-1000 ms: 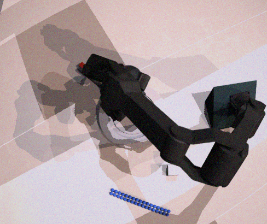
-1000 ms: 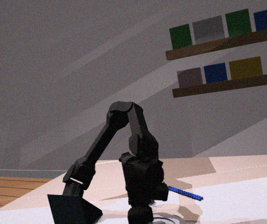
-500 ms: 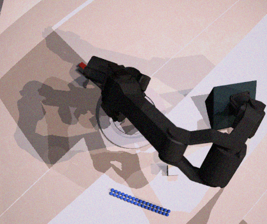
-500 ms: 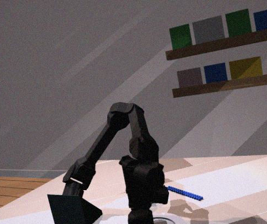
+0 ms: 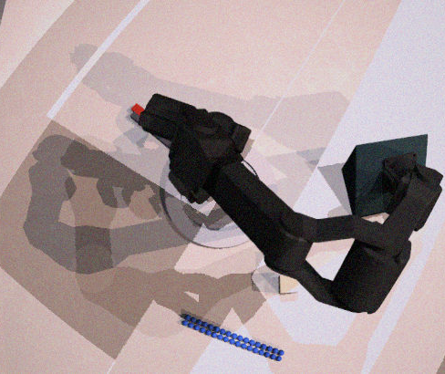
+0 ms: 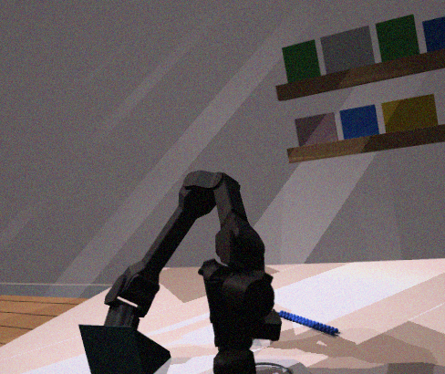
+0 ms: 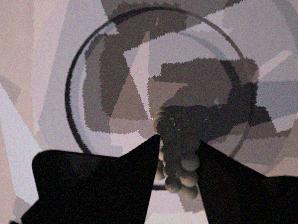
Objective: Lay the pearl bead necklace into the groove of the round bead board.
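My gripper tip is 1 cm short of the round bead board, 2 cm to the right of it and 1 cm above it. From my gripper tip the other things lie so: small beige cube 7 cm behind, 21 cm to the left; grey block 12 cm ahead, 14 cm to the right, 1 cm below.
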